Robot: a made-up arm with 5 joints.
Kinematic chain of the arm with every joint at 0, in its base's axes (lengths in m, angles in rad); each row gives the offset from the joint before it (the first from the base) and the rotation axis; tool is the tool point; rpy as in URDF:
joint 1: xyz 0 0 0.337 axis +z
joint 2: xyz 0 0 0 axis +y
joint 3: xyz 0.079 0 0.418 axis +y
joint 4: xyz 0.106 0 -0.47 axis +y
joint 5: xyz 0.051 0 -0.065 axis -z
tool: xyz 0 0 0 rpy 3.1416 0 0
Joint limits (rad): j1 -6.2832..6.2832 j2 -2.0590..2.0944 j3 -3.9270..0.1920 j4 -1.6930..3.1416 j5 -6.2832..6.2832
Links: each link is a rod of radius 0.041 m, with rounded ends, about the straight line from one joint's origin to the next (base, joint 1, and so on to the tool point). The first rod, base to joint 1, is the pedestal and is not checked.
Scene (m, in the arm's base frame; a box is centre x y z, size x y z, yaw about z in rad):
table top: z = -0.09
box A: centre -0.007 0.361 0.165 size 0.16 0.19 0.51 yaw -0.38
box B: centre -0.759 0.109 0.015 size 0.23 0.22 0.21 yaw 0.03
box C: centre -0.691 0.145 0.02 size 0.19 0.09 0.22 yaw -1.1
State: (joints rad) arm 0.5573 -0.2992 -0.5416 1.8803 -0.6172
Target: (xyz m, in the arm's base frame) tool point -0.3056 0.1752 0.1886
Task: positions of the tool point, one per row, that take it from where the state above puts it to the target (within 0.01 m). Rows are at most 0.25 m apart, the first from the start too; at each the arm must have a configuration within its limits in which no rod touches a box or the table.
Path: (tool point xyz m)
1: 0.3202 0.2700 0.5322
2: 0.3177 0.3574 0.6211
3: 0.2863 0.4340 0.7120
4: 0.2314 0.4919 0.8015
5: 0.1604 0.5256 0.8861
6: 0.0820 0.5323 0.9624
7: 0.0049 0.5121 1.0277
8: -0.1018 0.6032 0.8847
9: -0.2229 0.6225 0.7195
10: -0.3260 0.5689 0.5495
11: -0.3829 0.4574 0.3936
12: -0.3765 0.3153 0.2687
13: -0.3056 0.1752 0.1886

